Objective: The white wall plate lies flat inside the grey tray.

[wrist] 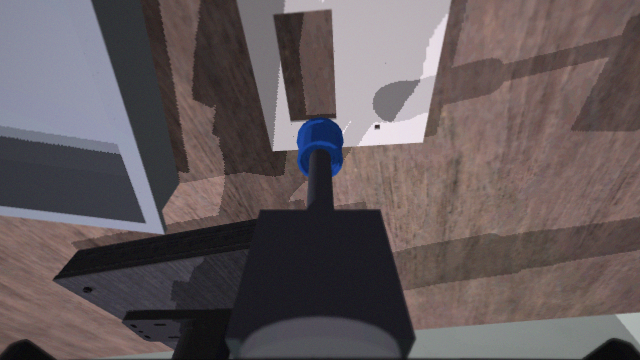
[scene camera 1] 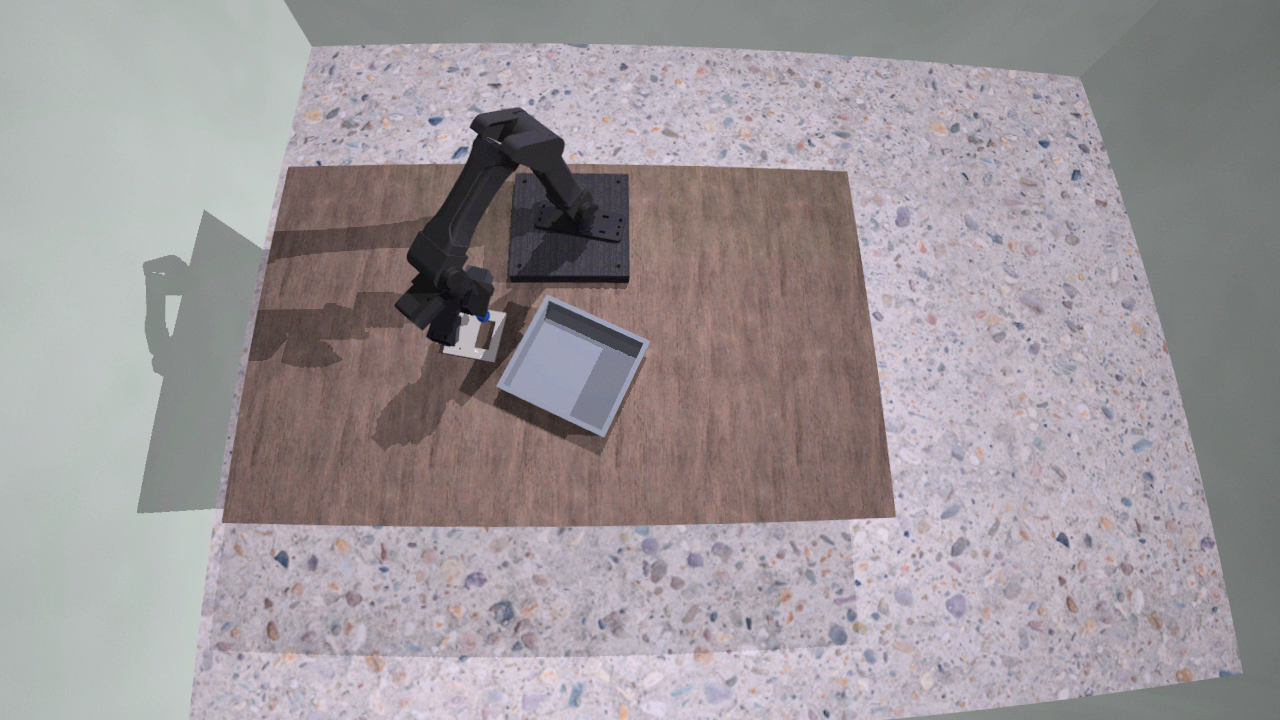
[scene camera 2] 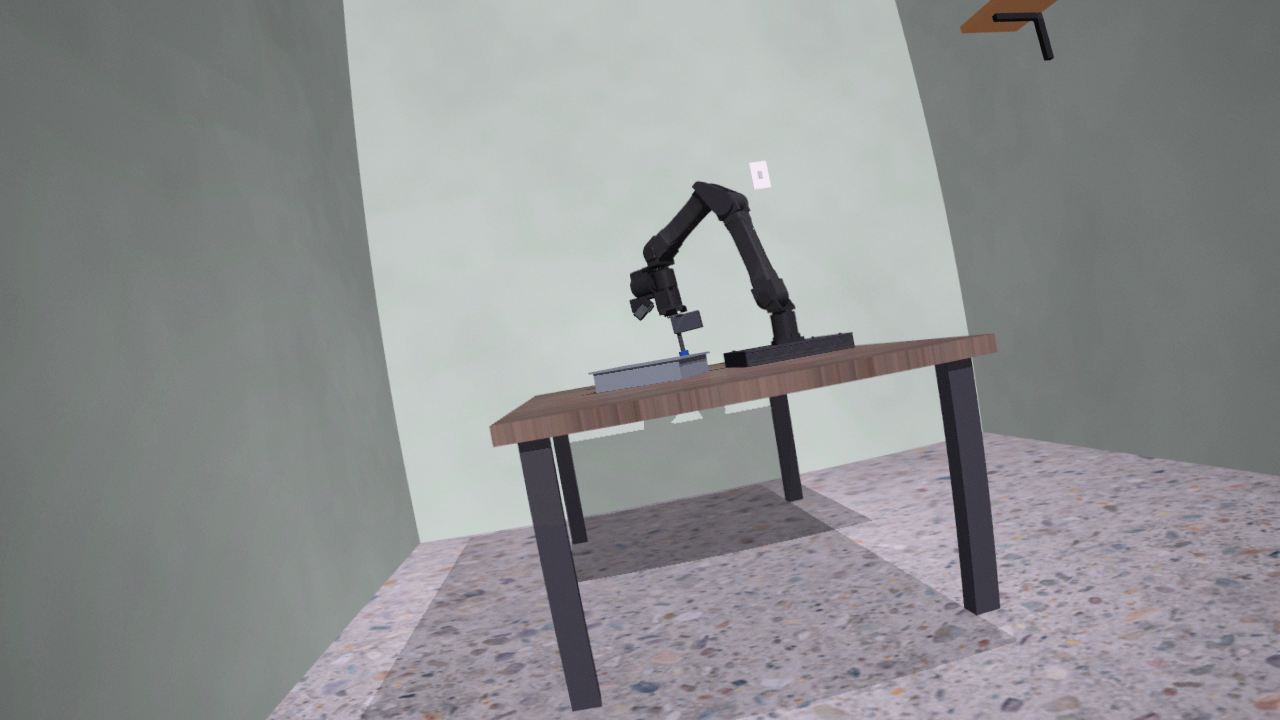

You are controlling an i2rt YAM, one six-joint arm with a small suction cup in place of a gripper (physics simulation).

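Observation:
The white wall plate lies flat on the wooden table, outside the tray and to its left in scene camera 1. It has a rectangular cutout and small screw holes. It does not show in scene camera 2. The grey tray stands open with a bare floor. My suction cup, blue on a thin dark stem, is low over the plate's edge near the arm base, beside the end of the cutout. It holds nothing. Its shadow falls apart from it on the plate; contact cannot be seen.
The arm's black base board stands on the table, behind the tray in scene camera 1. The tray's raised wall is close beside the plate. A small white plate is on the wall behind.

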